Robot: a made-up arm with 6 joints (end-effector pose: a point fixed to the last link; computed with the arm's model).
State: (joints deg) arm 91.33 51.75 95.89 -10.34 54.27 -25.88
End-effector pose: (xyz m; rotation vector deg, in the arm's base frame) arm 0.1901 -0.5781 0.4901 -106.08 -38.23 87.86
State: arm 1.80 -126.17 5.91 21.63 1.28 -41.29
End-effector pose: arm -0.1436 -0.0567 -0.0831 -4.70 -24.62 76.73
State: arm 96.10 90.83 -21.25 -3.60 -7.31 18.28
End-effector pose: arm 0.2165 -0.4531 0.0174 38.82 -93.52 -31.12
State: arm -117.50 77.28 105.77 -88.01 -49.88 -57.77
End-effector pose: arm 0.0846 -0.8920 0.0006 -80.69 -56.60 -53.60
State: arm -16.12 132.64 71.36 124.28 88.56 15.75
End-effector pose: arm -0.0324 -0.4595 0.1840 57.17 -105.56 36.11
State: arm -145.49 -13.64 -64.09 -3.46 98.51 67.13
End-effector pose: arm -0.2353 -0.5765 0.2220 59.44 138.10 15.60
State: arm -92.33 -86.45 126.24 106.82 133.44 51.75
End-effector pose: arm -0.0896 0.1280 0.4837 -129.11 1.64 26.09
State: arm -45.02 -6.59 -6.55 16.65 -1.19 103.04
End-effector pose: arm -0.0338 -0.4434 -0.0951 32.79 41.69 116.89
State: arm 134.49 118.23 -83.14 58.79 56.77 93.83
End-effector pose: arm 0.5701 -0.5227 -0.2487 -22.18 -91.72 -47.75
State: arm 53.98 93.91 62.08 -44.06 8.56 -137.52
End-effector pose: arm 0.1386 -0.7240 0.0401 -67.53 -42.68 28.99
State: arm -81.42 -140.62 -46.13 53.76 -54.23 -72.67
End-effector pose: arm -0.2937 0.0884 0.2827 96.67 -40.72 89.99
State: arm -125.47 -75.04 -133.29 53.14 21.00 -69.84
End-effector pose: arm -0.2270 0.2659 0.0762 123.33 44.47 1.06
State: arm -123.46 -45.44 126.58 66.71 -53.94 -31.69
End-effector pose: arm -0.2669 0.0952 0.1584 92.08 -148.75 -18.60
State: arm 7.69 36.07 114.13 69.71 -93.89 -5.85
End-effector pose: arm 0.3664 -0.3674 -0.0417 38.52 56.80 -50.88
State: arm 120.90 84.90 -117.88 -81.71 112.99 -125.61
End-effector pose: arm 0.2984 -0.7347 -0.3072 61.98 56.01 -116.54
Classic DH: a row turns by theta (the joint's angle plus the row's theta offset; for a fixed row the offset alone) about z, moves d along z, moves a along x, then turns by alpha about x. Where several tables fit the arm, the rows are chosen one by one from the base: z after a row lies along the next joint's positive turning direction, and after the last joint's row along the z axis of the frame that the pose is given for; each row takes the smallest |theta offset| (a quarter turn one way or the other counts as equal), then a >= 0, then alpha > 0; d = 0 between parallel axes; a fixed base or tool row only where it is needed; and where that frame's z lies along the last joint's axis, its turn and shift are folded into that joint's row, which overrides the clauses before.
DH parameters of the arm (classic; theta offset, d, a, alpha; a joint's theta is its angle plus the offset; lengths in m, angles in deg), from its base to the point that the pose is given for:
base (fixed): 0 0.1416 0 90
joint 1: 0 0.2858 -0.061 90
joint 2: 11.41 0 0.4005 0
joint 3: 78.59 0.0161 -0.0023 -90
joint 4: 0 0.2453 -0.1045 90
joint 5: -39.33 0 0.1167 180
joint 6: -13.09 0 -0.0633 0
tool (fixed): 63.76 -0.1903 0 0

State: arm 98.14 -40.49 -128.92 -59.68 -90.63 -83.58
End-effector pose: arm -0.1476 -0.4052 0.5490 -88.15 43.98 91.15
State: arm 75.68 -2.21 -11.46 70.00 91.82 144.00
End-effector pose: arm 0.1167 -0.6005 0.0951 -90.89 -35.33 2.52
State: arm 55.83 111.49 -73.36 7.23 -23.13 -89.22
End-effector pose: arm 0.0053 -0.4992 -0.2377 42.96 -41.01 -98.92
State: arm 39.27 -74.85 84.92 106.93 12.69 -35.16
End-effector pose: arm -0.0537 -0.0918 0.0755 -89.61 -60.79 -76.26
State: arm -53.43 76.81 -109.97 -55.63 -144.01 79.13
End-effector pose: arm -0.1811 -0.5643 0.4537 -42.49 101.57 -98.30
